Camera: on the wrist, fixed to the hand. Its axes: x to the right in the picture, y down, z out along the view.
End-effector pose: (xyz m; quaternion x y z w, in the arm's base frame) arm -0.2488 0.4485 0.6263 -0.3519 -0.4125 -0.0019 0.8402
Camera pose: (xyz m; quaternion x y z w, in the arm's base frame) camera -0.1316 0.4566 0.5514 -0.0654 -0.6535 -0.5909 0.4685
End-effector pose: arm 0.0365 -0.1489 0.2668 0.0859 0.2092 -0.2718 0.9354
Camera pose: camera 0.0668 -0.0616 0.1625 -0.2514 0.1014 -0.8253 0.4955
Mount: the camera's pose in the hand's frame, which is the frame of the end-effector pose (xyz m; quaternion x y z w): 0.0276 0.0847 -0.1071 -0.1326 -0.1480 -0.6986 0.6874
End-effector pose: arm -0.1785 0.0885 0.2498 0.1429 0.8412 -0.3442 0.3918
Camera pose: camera -0.2134 0.2229 0.2382 -0.5923 0.6657 -0.4199 0.1723
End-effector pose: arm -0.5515 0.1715 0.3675 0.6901 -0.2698 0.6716 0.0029
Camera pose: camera -0.6838 0.1282 0.3733 0.7618 0.2071 0.3217 0.5227
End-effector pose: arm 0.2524 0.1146 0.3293 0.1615 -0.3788 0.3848 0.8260
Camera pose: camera 0.2534 0.2438 0.2771 0.3231 -0.3208 -0.3867 0.8020
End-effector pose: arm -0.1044 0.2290 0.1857 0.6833 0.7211 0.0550 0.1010
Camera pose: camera -0.0468 0.2679 0.3064 -0.0393 0.9507 -0.0383 0.3052
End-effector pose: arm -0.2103 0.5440 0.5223 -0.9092 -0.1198 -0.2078 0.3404
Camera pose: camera -0.1872 0.4118 0.5598 0.6172 0.7403 0.2620 0.0495
